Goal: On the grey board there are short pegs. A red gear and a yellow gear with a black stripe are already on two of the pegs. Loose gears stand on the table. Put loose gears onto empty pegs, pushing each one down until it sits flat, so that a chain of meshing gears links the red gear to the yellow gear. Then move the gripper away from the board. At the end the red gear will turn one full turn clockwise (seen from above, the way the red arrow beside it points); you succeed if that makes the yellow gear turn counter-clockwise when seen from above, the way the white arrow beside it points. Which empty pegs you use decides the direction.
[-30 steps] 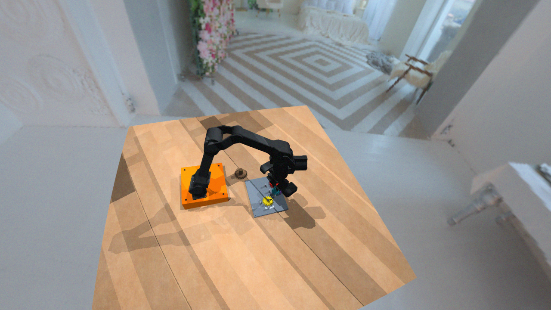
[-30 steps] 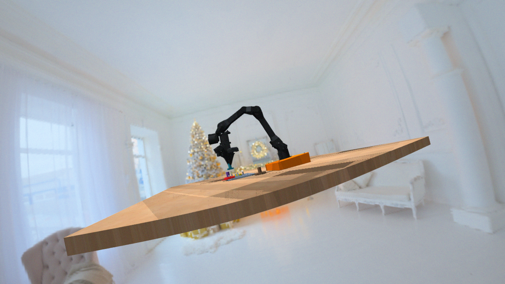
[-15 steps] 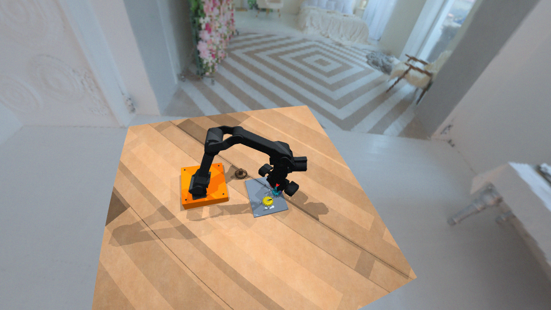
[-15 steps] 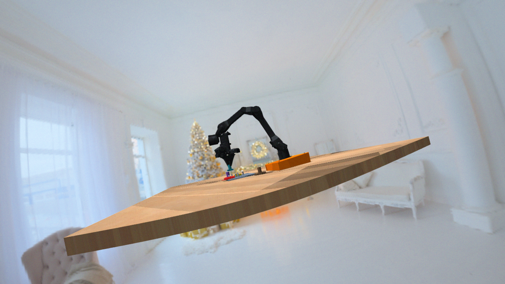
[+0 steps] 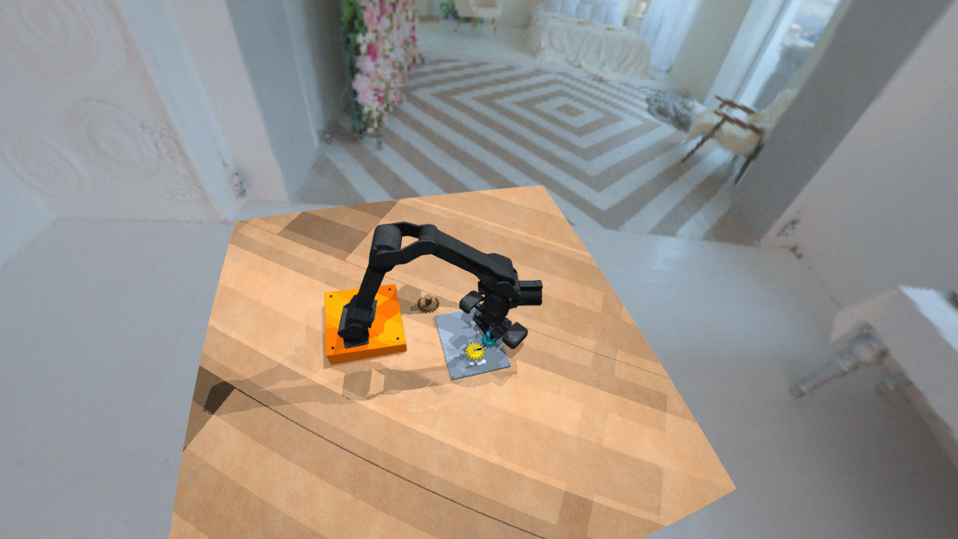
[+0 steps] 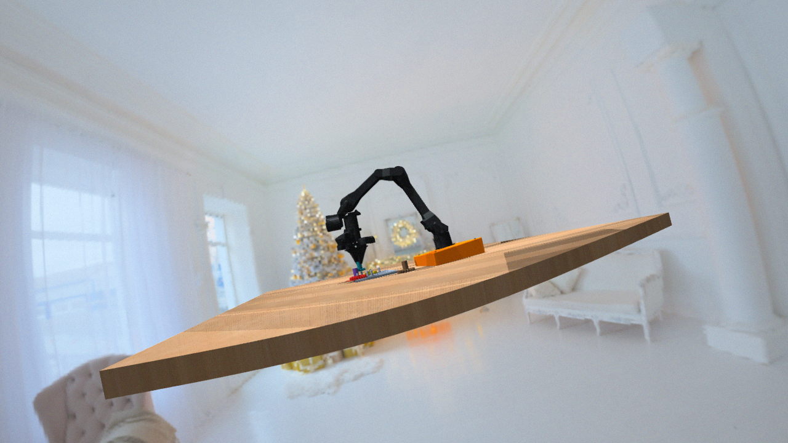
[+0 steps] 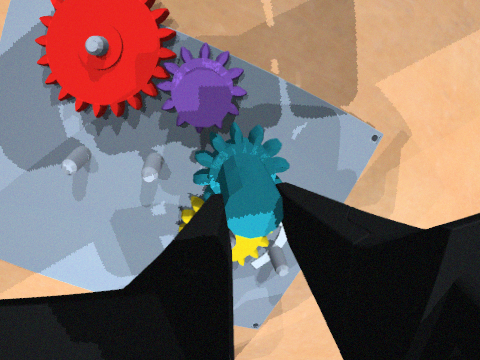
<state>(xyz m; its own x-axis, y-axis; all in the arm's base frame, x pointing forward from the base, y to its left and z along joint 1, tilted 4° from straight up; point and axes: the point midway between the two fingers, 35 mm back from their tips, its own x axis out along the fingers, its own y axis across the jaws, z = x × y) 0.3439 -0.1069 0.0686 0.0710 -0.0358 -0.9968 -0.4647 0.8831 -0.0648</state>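
The purple gear lies 30 mm ahead of my gripper tip, 30 mm to the left of it and 40 mm below it. The rest, counted from my gripper tip: teal gear (10 mm below); white arrow (50 mm behind, 40 mm to the right, 50 mm below); yellow gear (40 mm behind, 10 mm to the right, 40 mm below).
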